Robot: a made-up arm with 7 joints.
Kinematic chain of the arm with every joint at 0, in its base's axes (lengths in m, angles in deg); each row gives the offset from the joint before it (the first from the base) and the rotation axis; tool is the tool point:
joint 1: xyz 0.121 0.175 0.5 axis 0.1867 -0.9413 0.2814
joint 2: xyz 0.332 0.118 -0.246 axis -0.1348 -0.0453 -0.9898
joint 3: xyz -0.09 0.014 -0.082 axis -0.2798 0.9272 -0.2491
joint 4: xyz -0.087 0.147 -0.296 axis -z
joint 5: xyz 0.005 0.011 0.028 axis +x
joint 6: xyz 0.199 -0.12 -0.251 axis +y
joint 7: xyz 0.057 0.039 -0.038 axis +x
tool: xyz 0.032 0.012 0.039
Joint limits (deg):
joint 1: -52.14..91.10
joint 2: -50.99..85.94
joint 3: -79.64..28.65
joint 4: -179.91..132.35
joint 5: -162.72..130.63
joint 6: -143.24..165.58
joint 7: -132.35..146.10
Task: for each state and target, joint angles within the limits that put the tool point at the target. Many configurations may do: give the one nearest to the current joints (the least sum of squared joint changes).
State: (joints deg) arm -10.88 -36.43 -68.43 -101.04 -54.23 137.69 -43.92
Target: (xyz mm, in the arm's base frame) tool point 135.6 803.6 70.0
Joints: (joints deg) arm -16.17 -43.28 -66.71 -117.56 -40.56 125.23 -39.92
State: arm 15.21 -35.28 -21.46 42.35 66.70 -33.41 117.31
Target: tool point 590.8 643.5 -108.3
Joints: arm 5.51 -42.17 -19.06 46.43 72.03 -39.19 115.14
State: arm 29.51 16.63 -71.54 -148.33 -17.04 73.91 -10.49
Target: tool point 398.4 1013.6 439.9
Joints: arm 34.19 -8.67 -79.64 -120.84 -51.12 81.55 -8.82
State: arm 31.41 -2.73 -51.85 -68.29 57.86 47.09 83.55
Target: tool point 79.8 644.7 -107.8
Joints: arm 30.62 -49.59 -51.56 -54.79 97.54 45.53 79.84
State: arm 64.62 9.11 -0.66 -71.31 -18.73 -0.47 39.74
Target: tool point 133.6 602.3 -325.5
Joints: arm 11.51 -21.97 28.65 -92.28 2.41 2.76 37.61
